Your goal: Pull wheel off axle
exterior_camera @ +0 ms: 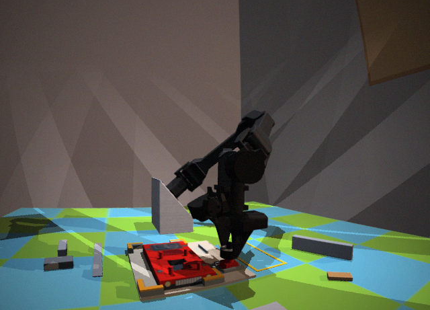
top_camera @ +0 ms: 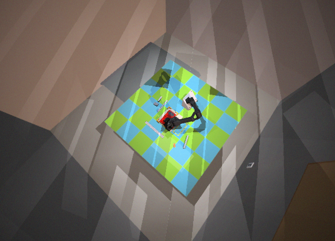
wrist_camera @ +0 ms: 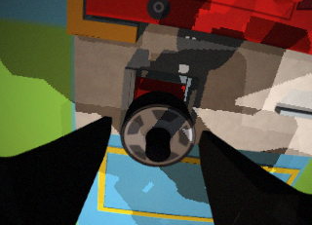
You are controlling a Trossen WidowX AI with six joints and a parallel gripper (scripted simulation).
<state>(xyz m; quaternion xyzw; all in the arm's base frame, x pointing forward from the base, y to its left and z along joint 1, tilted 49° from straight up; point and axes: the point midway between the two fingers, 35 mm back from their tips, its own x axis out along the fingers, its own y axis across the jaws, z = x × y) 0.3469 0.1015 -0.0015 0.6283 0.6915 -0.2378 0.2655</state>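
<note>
My gripper tip is now right at the wheel. From my gripper tip the other things lie so: brown block (150 mm ahead, 180 mm to the left, 40 mm below); then upright axle (right at my gripper tip).
</note>
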